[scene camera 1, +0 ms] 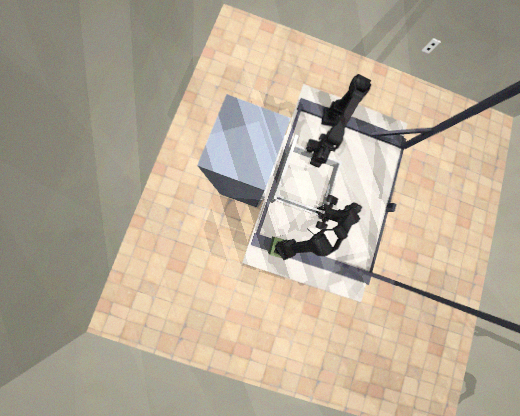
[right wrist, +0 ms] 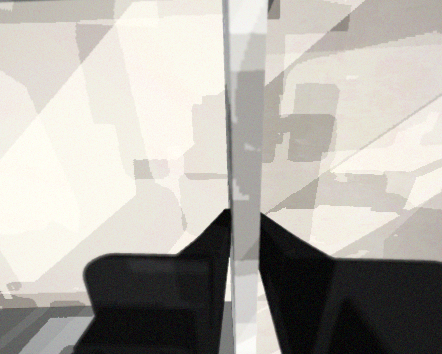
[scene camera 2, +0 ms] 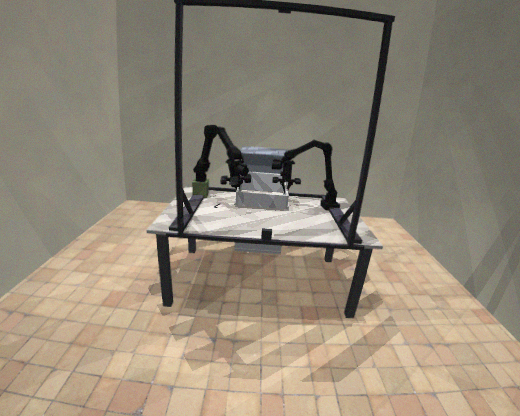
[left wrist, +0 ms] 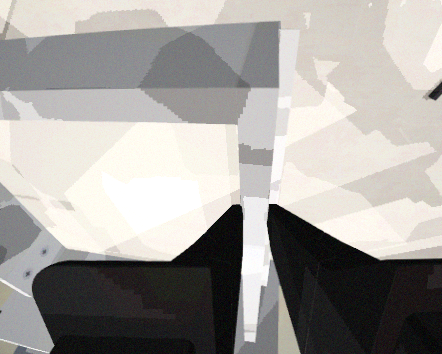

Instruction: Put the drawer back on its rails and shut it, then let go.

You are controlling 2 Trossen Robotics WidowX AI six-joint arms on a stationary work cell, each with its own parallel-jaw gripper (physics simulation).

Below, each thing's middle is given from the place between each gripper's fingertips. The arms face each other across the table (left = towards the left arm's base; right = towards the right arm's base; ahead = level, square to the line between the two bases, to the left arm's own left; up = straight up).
Labels:
The grey drawer (scene camera 1: 301,185) is 15 cm to the right of my left hand, 11 cm ahead of it and 2 cm below it. From my left hand the other things lie so: cabinet top (scene camera 1: 243,145) (49 cm ahead, 17 cm above, 13 cm to the right); blue-grey cabinet (scene camera 1: 216,180) (49 cm ahead, 13 cm to the right, 4 cm below).
Right now the grey drawer is 160 mm to the left of my right hand, 10 mm behind it and 10 mm above it. The rest, counted from my right hand: cabinet top: 380 mm ahead, 200 mm above, 180 mm to the left; then blue-grey cabinet: 380 mm ahead, 180 mm to the left, 10 mm below.

